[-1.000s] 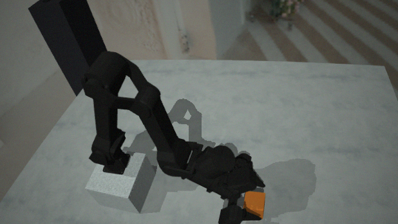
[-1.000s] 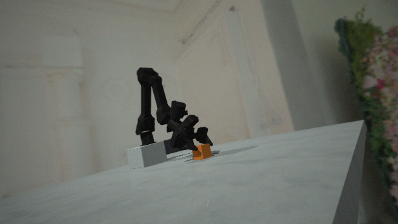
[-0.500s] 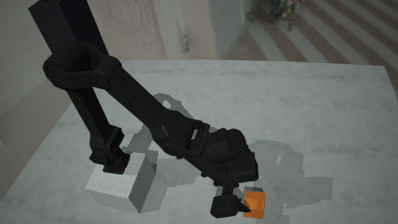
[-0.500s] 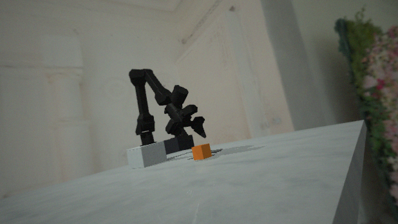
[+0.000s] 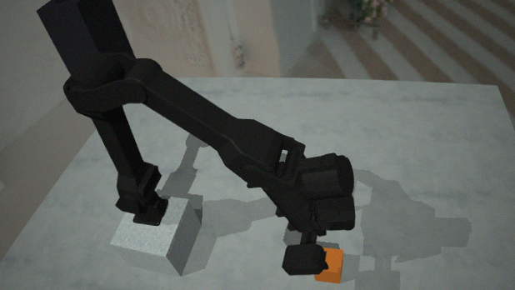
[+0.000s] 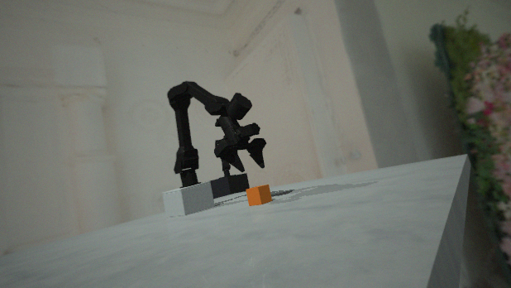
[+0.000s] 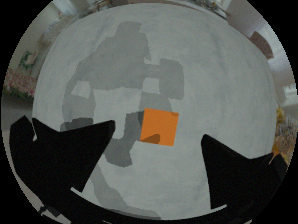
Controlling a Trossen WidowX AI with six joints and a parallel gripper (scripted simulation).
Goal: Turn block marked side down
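Now: the orange block 80 mm below my gripper tip and 10 mm behind it.
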